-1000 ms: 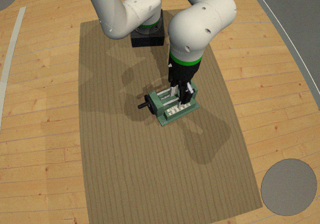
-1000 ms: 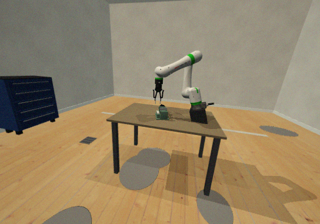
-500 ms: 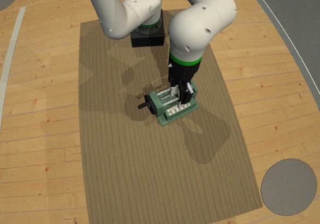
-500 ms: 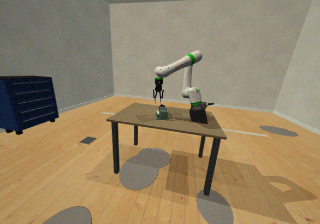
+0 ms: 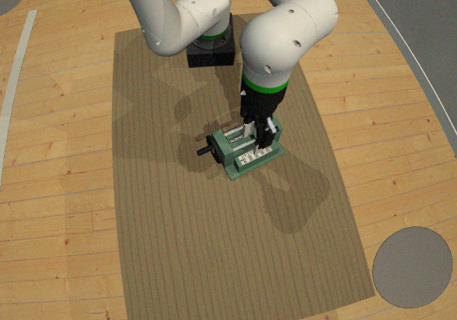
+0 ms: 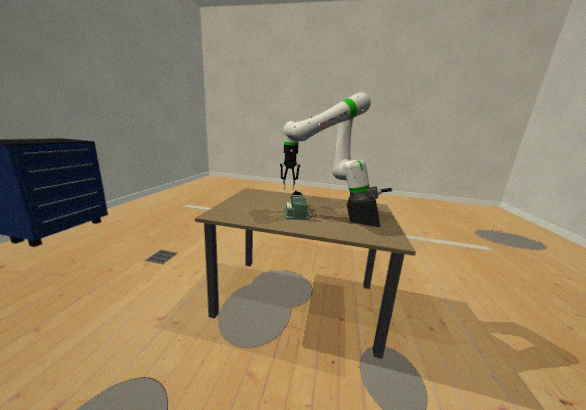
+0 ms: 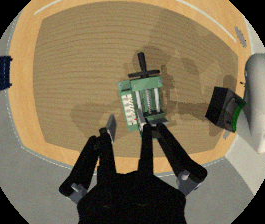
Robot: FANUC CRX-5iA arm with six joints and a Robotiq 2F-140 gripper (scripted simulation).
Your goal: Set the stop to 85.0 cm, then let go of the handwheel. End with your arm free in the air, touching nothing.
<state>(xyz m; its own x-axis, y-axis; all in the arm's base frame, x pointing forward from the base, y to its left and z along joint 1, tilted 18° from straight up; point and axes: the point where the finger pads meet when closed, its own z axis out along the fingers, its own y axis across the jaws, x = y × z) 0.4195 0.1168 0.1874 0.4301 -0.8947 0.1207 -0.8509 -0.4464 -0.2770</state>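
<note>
The stop block is 8 cm behind my hand, 3 cm to the left of it and 10 cm below it.
</note>
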